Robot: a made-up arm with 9 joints. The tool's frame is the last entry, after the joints. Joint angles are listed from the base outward.
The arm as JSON. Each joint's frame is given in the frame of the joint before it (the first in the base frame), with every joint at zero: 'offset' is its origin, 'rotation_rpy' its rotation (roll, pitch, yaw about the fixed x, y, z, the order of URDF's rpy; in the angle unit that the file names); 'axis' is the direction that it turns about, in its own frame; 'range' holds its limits. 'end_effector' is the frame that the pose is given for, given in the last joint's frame.
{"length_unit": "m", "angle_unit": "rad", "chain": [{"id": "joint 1", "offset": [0.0, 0.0, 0.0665], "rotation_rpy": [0.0, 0.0, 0.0], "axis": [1.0, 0.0, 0.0], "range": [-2.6, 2.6]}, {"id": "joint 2", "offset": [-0.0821, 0.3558, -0.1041], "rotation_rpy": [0.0, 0.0, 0.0], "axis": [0.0, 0.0, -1.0], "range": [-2.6, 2.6]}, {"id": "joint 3", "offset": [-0.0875, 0.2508, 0.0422], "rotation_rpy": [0.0, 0.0, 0.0], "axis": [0.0, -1.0, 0.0], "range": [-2.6, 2.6]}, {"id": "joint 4", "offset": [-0.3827, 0.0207, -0.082], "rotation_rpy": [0.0, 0.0, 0.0], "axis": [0.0, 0.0, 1.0], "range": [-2.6, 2.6]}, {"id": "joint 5", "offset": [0.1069, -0.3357, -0.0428], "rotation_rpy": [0.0, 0.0, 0.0], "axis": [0.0, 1.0, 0.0], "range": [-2.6, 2.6]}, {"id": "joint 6", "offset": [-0.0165, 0.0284, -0.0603], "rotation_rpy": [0.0, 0.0, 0.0], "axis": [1.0, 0.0, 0.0], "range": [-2.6, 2.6]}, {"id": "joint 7", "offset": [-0.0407, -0.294, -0.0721], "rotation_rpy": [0.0, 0.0, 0.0], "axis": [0.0, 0.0, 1.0], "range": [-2.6, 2.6]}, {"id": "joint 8", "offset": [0.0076, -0.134, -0.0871], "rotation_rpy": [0.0, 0.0, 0.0], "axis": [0.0, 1.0, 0.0], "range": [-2.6, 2.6]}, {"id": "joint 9", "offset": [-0.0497, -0.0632, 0.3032], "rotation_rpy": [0.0, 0.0, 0.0], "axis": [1.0, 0.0, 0.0], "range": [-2.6, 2.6]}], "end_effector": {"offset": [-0.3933, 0.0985, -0.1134], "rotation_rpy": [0.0, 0.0, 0.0]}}
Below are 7 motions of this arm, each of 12 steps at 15 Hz.
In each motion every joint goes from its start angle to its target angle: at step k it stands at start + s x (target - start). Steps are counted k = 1, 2, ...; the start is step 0. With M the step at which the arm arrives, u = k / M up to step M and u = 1 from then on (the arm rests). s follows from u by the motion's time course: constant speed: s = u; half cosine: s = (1 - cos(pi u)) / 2; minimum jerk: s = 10 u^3 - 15 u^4 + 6 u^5.
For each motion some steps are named. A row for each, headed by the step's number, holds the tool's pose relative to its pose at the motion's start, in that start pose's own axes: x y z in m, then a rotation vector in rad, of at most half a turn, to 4 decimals.
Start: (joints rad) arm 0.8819 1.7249 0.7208 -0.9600 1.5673 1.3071 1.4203 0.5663 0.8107
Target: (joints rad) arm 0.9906 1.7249 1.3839 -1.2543 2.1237 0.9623 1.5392 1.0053 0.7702
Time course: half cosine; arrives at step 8
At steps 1, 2, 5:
1: 0.0078 -0.0045 0.0166 0.0135 0.0228 -0.0086
2: 0.0332 -0.0188 0.0653 0.0523 0.0915 -0.0320
5: 0.2390 -0.1260 0.3187 0.2411 0.5254 -0.1190

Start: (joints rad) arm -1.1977 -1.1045 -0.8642 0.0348 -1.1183 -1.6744 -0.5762 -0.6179 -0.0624
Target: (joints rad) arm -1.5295 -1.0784 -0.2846 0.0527 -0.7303 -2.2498 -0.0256 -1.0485 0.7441
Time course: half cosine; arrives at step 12
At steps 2, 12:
2: 0.0020 -0.0183 -0.0051 0.0483 -0.0587 0.0564
12: 0.1804 -0.2710 0.0471 0.7108 -0.3618 1.1334

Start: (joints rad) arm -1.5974 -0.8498 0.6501 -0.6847 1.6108 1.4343 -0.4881 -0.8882 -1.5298
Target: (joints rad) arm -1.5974 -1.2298 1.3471 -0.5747 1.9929 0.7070 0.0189 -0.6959 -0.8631
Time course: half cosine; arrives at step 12
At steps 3, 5, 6, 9, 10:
3: 0.1503 -0.0376 -0.0322 0.0447 -0.2022 0.0492
5: 0.3959 -0.0959 -0.0208 0.1067 -0.5024 0.1841
6: 0.5385 -0.1251 0.0213 0.1354 -0.6655 0.2934
9: 0.8858 -0.1667 0.2635 0.1680 -1.0498 0.6948
10: 0.9485 -0.1659 0.3402 0.1627 -1.1203 0.8027

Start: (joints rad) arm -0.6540 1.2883 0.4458 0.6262 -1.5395 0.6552 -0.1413 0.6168 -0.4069
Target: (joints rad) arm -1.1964 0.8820 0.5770 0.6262 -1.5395 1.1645 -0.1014 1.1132 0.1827
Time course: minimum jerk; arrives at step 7
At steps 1, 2, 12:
1: 0.0070 -0.0065 -0.0044 0.0227 -0.0009 0.0273
2: 0.0473 -0.0378 -0.0248 0.1356 0.0029 0.1732
12: 0.4070 -0.0310 -0.0527 0.6010 0.4458 1.2557

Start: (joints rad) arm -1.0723 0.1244 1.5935 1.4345 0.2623 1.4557 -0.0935 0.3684 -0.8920
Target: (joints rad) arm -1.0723 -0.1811 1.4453 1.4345 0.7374 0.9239 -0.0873 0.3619 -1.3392
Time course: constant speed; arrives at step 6
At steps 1, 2, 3, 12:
1: -0.0319 -0.0007 0.0370 -0.1196 0.0434 -0.0234
2: -0.0636 -0.0034 0.0789 -0.2414 0.0909 -0.0378
3: -0.0943 -0.0083 0.1259 -0.3658 0.1414 -0.0429
12: -0.1710 -0.0330 0.2983 -0.7576 0.2979 -0.0016

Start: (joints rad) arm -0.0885 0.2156 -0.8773 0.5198 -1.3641 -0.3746 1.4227 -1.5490 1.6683
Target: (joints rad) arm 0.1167 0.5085 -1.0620 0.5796 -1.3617 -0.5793 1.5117 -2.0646 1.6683
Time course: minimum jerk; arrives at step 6
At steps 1, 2, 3, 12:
1: -0.0021 -0.0100 -0.0077 -0.0098 -0.0043 0.0147
2: -0.0105 -0.0623 -0.0442 -0.0591 -0.0252 0.0879
3: -0.0168 -0.1596 -0.0990 -0.1449 -0.0579 0.2134
12: -0.0001 -0.3533 -0.1691 -0.3055 -0.1063 0.4396

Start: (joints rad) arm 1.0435 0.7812 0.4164 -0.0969 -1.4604 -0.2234 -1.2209 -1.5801 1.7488
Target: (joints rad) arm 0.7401 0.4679 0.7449 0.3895 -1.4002 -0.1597 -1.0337 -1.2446 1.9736
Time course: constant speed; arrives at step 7
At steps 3, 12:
3: -0.0196 0.2408 -0.0993 0.2230 -0.4270 -0.3391
12: 0.0694 0.4685 -0.1214 0.6475 -1.0346 -0.6701

